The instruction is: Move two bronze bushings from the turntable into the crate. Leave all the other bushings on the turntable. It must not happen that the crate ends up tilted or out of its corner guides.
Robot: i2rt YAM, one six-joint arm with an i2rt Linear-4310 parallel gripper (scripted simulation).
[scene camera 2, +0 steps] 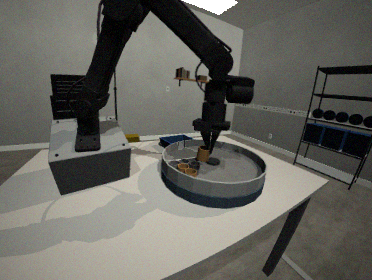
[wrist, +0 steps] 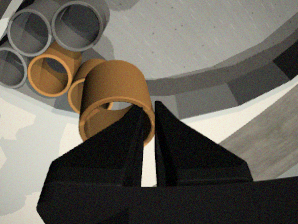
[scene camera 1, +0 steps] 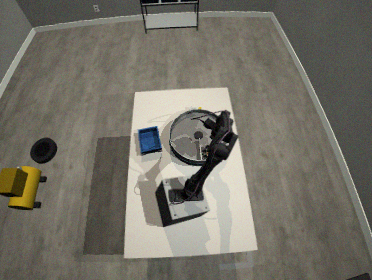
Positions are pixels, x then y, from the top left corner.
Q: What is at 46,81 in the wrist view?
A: A bronze bushing.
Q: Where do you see a turntable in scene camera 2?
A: At 234,167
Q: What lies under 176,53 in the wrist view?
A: A turntable.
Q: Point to a turntable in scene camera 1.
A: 185,134
